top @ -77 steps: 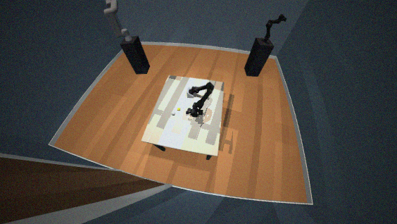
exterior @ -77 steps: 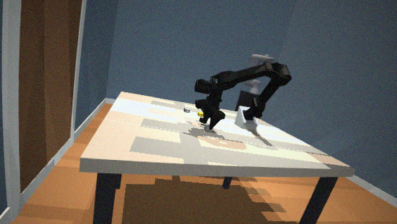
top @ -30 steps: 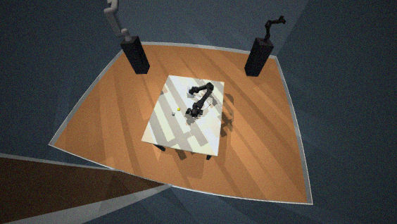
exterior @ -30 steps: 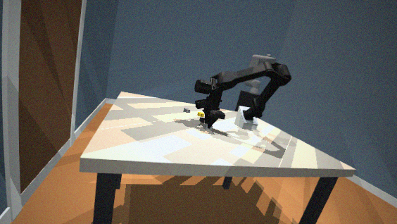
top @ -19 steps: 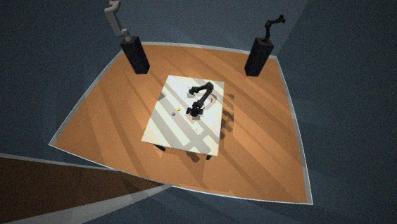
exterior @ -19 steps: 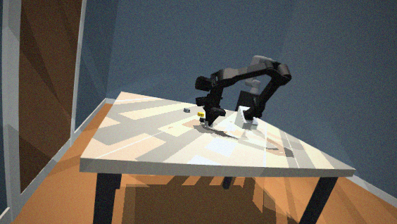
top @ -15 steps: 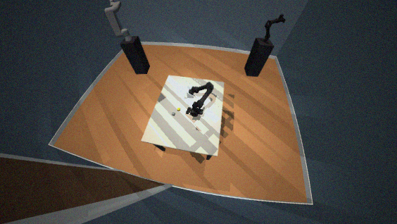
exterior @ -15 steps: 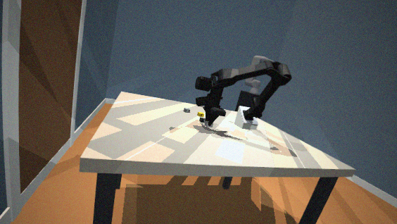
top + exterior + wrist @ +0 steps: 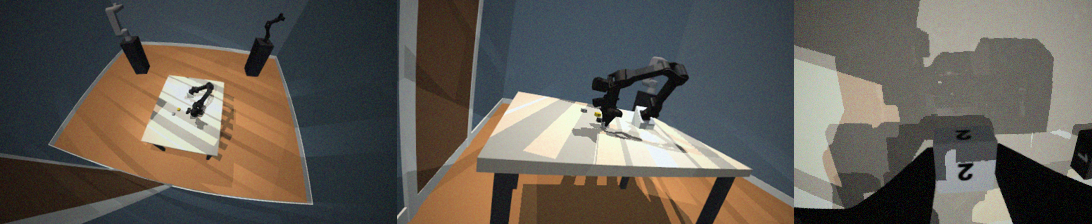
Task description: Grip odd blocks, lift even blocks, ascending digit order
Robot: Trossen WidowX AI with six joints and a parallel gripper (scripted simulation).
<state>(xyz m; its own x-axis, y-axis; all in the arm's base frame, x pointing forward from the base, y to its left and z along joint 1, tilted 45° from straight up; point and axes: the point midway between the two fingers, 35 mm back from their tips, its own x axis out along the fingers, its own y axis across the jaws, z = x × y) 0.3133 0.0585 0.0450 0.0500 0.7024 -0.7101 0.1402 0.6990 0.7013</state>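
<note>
Right now the pale block is right at my gripper tip. Round my gripper tip: grey block (10 mm behind, 280 mm to the right, 10 mm below); then yellow block (80 mm behind, 220 mm to the right, 10 mm below); then black block (30 mm behind, 100 mm to the right, 10 mm below).
</note>
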